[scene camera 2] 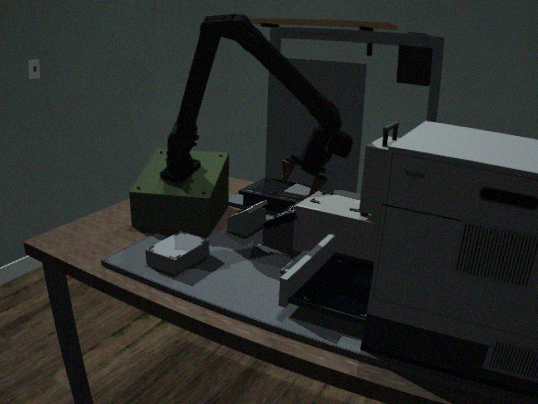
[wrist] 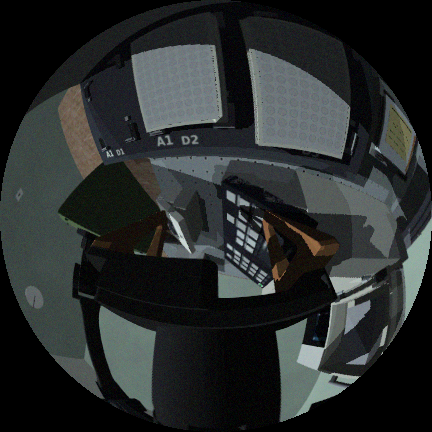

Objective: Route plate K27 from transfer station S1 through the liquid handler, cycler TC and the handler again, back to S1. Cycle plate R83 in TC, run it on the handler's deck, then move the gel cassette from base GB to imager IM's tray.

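Places are measured from the arm's base along level axes (x left, y back, z up), in centimetres.
Pixels of known places: gripper, fingertip midpoint: [scene camera 2: 296,191] [wrist: 214,215]; arm's base at its link origin: [scene camera 2: 180,171] [wrist: 96,236].
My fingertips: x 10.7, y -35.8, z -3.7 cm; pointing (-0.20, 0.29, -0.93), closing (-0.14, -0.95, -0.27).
Ahead of a thing's pixels: the offset from my fingertips to its middle. "spot": to the spot under its first point. Level surfaces: height alone.
My gripper [scene camera 2: 299,187] [wrist: 214,215] is open and empty, above the work area near the liquid handler's dark deck @[dz -5.2 cm] [scene camera 2: 265,186] [wrist: 110,105]. In the wrist view a pale well plate @[dx +13.9, dy +3.0, dz -4.4 cm] [wrist: 177,87] sits at the slot marked D2, and a second pale well plate @[dx +11.8, dy -7.6, dz -4.0 cm] [wrist: 300,105] sits in the slot to its right. I cannot read which is K27 or R83. Slot D1 holds no plate. A yellow gel [wrist: 398,132] lies in a frame at the far right. The imager's dark tray @[dx -36.3, dy -29.3, dz -7.6 cm] [scene camera 2: 335,285] is pulled out of the big pale cabinet [scene camera 2: 425,240].
A dark keypad panel @[spot: dx -6.7, dy -2.0, dz -2.6 cm] [wrist: 240,235] and a small grey upright box @[dx -10.8, dy +11.1, dz -6.5 cm] [scene camera 2: 246,220] [wrist: 192,220] stand near the gripper. A pale machine @[dx -10.5, dy -16.8, dz -2.9 cm] [scene camera 2: 332,205] stands beside the cabinet. A low grey box @[dx -39.2, dy +16.8, dz -8.2 cm] [scene camera 2: 177,252] stands at the front left. The arm's green base [scene camera 2: 177,200] [wrist: 110,197] is behind it.
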